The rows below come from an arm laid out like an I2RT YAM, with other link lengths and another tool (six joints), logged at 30 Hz.
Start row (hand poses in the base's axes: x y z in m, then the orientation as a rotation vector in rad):
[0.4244 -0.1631 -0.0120 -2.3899 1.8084 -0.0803]
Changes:
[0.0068 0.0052 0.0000 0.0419 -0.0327 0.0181]
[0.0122 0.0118 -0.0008 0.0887 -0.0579 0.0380]
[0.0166 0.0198 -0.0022 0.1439 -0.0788 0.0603]
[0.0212 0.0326 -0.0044 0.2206 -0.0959 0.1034]
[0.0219 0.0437 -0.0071 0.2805 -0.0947 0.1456]
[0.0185 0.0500 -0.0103 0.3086 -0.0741 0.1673]
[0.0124 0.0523 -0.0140 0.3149 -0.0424 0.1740]
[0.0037 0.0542 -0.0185 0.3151 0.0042 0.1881]
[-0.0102 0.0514 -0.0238 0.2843 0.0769 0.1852]
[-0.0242 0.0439 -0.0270 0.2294 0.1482 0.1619]
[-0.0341 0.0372 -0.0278 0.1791 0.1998 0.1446]
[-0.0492 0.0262 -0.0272 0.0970 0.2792 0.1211]
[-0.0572 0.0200 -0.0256 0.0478 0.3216 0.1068]
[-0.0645 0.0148 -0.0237 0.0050 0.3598 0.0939]
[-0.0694 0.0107 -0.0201 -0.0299 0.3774 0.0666]
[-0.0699 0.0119 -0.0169 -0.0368 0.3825 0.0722]
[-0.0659 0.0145 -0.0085 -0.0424 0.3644 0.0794]
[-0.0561 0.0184 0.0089 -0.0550 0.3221 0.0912]
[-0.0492 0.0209 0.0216 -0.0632 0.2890 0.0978]
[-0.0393 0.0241 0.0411 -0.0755 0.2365 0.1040]
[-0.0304 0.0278 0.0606 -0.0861 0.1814 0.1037]
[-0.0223 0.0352 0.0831 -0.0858 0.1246 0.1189]
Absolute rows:
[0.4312 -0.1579 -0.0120 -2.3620 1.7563 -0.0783]
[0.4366 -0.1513 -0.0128 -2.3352 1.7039 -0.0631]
[0.4410 -0.1433 -0.0142 -2.3059 1.6477 -0.0359]
[0.4456 -0.1305 -0.0164 -2.2785 1.5609 0.0151]
[0.4463 -0.1194 -0.0191 -2.2681 1.4893 0.0704]
[0.4429 -0.1131 -0.0223 -2.2727 1.4607 0.1183]
[0.4368 -0.1108 -0.0260 -2.2865 1.4616 0.1595]
[0.4281 -0.1089 -0.0305 -2.3159 1.4607 0.2139]
[0.4142 -0.1117 -0.0358 -2.3663 1.5002 0.2733]
[0.4002 -0.1192 -0.0390 -2.4186 1.5736 0.3122]
[0.3903 -0.1259 -0.0398 -2.4634 1.6321 0.3329]
[0.3752 -0.1369 -0.0392 -2.5371 1.7212 0.3630]
[0.3672 -0.1431 -0.0376 2.5613 -1.7619 -0.3727]
[0.3599 -0.1483 -0.0357 2.5037 -1.7439 -0.3715]
[0.3550 -0.1524 -0.0321 2.4509 -1.7545 -0.3535]
[0.3545 -0.1512 -0.0289 2.4491 -1.7424 -0.3530]
[0.3585 -0.1486 -0.0205 2.4641 -1.7378 -0.3278]
[0.3683 -0.1447 -0.0031 2.4944 -1.7327 -0.2683]
[0.3752 -0.1422 0.0096 2.5160 -1.7321 -0.2225]
[0.3851 -0.1390 0.0291 2.5458 -1.7356 -0.1492]
[0.3940 -0.1353 0.0486 2.5709 -1.7478 -0.0724]
[0.4021 -0.1279 0.0711 -2.6109 1.7419 0.0042]

